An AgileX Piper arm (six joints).
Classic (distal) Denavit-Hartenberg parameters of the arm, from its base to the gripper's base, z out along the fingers. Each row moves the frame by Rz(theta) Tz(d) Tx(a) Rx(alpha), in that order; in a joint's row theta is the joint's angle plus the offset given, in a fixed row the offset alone. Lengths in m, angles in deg.
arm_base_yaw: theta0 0  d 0.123  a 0  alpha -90
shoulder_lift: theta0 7.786  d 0  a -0.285  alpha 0
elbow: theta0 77.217  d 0  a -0.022  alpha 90
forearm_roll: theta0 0  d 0.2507  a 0  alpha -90
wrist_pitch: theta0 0  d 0  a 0  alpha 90
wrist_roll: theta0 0  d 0.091  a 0  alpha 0
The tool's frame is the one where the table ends.
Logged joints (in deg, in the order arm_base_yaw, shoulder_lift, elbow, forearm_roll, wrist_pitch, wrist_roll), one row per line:
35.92, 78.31, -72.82, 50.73, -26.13, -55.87
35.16, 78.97, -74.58, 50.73, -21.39, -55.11
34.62, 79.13, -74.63, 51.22, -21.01, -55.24
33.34, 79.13, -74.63, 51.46, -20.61, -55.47
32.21, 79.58, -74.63, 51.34, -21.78, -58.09
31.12, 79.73, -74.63, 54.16, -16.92, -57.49
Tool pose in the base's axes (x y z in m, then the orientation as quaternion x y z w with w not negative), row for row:
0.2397, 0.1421, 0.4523, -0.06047, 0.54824, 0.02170, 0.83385
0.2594, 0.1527, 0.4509, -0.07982, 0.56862, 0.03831, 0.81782
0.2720, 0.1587, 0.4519, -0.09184, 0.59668, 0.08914, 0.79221
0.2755, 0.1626, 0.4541, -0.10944, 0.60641, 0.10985, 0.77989
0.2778, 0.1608, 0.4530, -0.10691, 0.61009, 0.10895, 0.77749
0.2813, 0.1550, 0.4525, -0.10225, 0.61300, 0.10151, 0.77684
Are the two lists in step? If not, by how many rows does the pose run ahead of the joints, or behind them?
The pose runs 2 rows behind the joints: the pose in row i belongs to the joints in row i - 2.
